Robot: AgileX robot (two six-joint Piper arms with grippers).
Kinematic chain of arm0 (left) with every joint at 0, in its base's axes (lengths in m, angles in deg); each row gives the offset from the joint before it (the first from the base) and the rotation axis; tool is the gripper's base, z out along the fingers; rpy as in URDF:
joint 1: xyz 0 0 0.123 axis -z
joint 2: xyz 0 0 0 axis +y
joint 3: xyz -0.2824 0 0.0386 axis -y
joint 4: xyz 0.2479 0 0.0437 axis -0.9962 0 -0.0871
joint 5: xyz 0 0 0 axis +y
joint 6: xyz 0.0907 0 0.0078 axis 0.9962 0 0.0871
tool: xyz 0 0 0 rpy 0 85 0
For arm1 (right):
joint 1: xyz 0 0 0.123 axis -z
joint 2: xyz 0 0 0 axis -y
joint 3: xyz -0.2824 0 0.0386 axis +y
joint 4: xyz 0.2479 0 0.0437 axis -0.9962 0 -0.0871
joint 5: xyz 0 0 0 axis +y
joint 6: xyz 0.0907 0 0.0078 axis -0.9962 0 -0.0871
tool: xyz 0 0 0 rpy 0 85 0
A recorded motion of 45 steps. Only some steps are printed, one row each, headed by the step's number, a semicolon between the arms.
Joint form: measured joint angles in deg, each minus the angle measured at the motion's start. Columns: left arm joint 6, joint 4, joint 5, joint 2, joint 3, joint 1; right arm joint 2, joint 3, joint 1, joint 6, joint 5, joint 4.
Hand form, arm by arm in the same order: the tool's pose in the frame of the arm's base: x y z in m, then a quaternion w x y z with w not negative. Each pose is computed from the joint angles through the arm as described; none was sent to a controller.
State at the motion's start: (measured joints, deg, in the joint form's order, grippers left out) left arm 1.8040 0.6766 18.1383 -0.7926 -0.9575 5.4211; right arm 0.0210 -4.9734 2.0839 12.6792 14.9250 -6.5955
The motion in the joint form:
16: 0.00 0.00 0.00 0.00 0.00 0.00; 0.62 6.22 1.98 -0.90 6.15 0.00
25: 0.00 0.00 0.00 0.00 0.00 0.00; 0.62 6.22 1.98 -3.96 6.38 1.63
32: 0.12 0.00 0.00 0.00 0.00 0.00; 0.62 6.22 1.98 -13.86 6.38 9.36
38: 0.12 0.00 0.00 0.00 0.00 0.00; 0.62 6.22 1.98 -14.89 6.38 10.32
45: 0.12 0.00 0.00 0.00 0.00 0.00; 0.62 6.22 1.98 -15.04 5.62 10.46
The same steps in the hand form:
16: 0.0534 -0.0054 0.1796 0.61997 0.04616 0.78289 -0.02450; 0.0528 0.0000 0.1735 0.59709 -0.02324 0.80112 -0.03397
25: 0.0534 -0.0054 0.1796 0.61997 0.04616 0.78289 -0.02450; 0.0527 -0.0009 0.1730 0.59528 -0.00957 0.80291 -0.02977
32: 0.0534 -0.0054 0.1796 0.61999 0.04698 0.78284 -0.02385; 0.0523 -0.0053 0.1729 0.59457 0.02392 0.80291 -0.03539
38: 0.0534 -0.0054 0.1796 0.61999 0.04698 0.78284 -0.02385; 0.0523 -0.0059 0.1730 0.59461 0.02668 0.80271 -0.03713
45: 0.0534 -0.0054 0.1796 0.61999 0.04698 0.78284 -0.02385; 0.0526 -0.0059 0.1741 0.59993 0.02667 0.79873 -0.03735

